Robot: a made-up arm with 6 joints.
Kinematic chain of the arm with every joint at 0, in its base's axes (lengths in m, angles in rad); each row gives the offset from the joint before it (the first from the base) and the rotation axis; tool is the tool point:
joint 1: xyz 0 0 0.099 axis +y
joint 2: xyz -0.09 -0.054 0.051 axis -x
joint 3: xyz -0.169 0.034 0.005 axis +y
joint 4: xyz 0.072 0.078 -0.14 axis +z
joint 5: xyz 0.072 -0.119 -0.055 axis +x
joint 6: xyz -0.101 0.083 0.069 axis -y
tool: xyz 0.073 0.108 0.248
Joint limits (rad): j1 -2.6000..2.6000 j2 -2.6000..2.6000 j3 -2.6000..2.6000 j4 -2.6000..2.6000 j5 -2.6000..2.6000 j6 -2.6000..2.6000
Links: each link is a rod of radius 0.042 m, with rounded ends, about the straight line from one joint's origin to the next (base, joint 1, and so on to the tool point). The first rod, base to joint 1, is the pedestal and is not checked.
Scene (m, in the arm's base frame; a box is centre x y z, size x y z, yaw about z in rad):
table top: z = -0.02
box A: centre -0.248 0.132 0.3 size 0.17 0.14 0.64 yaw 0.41
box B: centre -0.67 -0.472 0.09 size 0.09 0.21 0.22 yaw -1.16
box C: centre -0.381 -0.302 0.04 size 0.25 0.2 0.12 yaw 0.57
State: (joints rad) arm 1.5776 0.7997 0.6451 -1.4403 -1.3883 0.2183
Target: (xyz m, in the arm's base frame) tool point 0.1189 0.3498 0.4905
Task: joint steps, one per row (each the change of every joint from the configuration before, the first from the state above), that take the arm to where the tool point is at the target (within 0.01 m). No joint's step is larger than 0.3 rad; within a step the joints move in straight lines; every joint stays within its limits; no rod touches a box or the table.
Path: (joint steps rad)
1: 0.2079 -0.0619 -0.0803 0.2654 -0.0794 0.0835
2: 0.2079 -0.0619 -0.0804 0.2655 -0.0794 0.0835
3: 0.2079 -0.0619 -0.0803 0.2654 -0.0794 0.0835
4: 0.2079 -0.0619 -0.0803 0.2654 -0.0794 0.0835
5: -0.0306 -0.2385 0.2069 -0.1796 0.1684 0.0508
6: -0.0306 -0.2385 0.2068 -0.1797 0.1684 0.0508
7: -0.0306 -0.2386 0.2069 -0.1796 0.1684 0.0507

